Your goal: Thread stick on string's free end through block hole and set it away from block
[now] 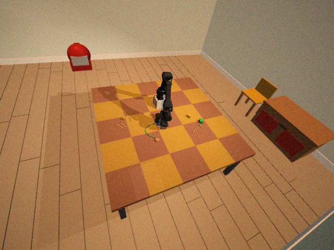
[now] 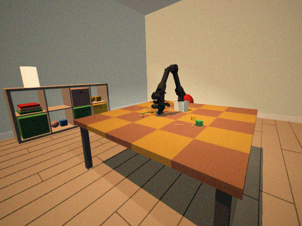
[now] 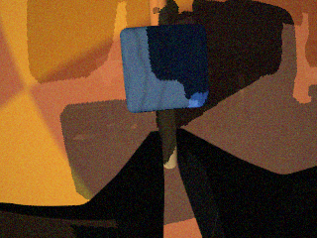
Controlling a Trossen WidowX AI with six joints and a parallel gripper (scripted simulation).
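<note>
The blue cube lies 1 cm behind my gripper tip, 3 cm to the right of it and 1 cm above it. Round my gripper tip: round wooden button: 17 cm ahead, 9 cm to the right; then thin wooden stick: 1 cm behind, 4 cm to the right, 1 cm above; then yellow cube: 5 cm behind, 32 cm to the left, 1 cm above.
</note>
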